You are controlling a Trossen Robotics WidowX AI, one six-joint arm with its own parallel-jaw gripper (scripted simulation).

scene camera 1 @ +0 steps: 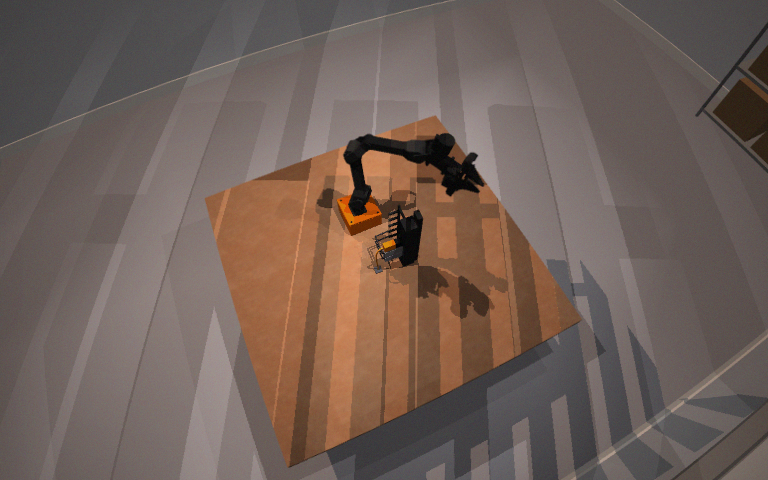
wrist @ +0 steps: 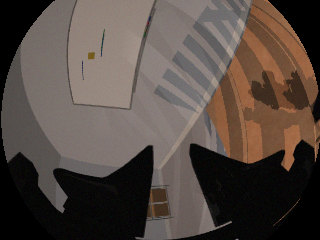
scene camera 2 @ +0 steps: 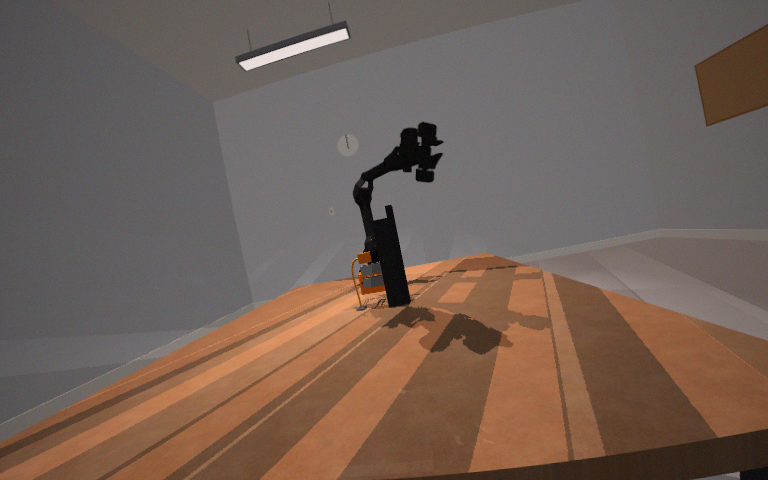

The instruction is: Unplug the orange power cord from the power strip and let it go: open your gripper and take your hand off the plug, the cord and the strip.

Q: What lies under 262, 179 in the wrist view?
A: The gripper.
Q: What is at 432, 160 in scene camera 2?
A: The gripper.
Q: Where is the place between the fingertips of the gripper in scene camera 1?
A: At 481, 189
